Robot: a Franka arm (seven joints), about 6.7 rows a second.
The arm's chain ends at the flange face. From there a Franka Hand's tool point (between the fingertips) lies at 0.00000 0.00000 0.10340 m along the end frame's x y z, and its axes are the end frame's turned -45 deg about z.
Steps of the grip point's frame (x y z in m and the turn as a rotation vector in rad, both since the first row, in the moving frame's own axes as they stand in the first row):
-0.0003, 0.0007, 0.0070, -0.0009, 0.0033, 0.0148
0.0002, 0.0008, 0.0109, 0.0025, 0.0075, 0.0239
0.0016, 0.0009, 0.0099, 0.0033, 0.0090, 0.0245
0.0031, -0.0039, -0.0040, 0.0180, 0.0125, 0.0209
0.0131, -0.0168, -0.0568, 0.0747, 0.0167, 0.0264
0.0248, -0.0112, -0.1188, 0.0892, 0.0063, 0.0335
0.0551, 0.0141, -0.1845, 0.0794, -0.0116, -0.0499
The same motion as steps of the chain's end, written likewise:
0.0000, 0.0009, 0.0070, 0.0017, 0.0030, 0.0148
0.0003, 0.0012, 0.0109, 0.0071, 0.0035, 0.0239
0.0013, 0.0004, 0.0099, 0.0087, 0.0040, 0.0245
-0.0002, -0.0027, -0.0040, 0.0216, -0.0039, 0.0209
0.0015, -0.0144, -0.0565, 0.0646, -0.0410, 0.0264
0.0156, -0.0184, -0.1184, 0.0675, -0.0586, 0.0335
0.0557, -0.0242, -0.1842, 0.0479, -0.0643, -0.0499

